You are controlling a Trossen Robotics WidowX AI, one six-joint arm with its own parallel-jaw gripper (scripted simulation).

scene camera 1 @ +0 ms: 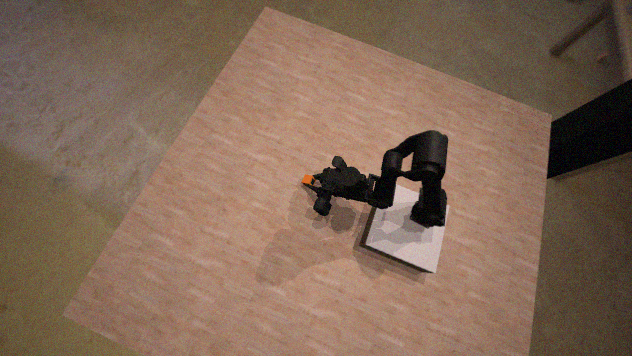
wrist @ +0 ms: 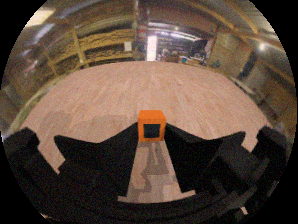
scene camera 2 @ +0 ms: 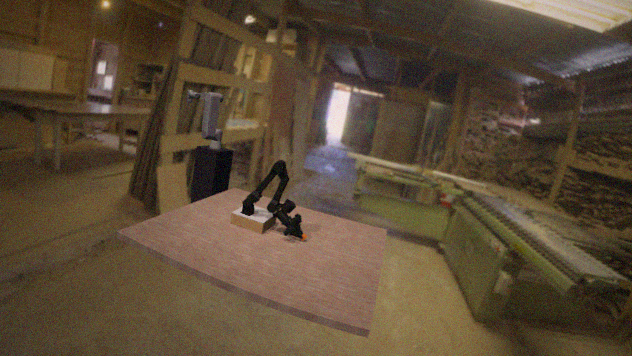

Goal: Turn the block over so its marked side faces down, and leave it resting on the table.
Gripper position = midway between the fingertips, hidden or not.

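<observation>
Gripper [scene camera 1: 309, 181] [wrist: 150, 125], holding an orange block [wrist: 151, 124].
</observation>
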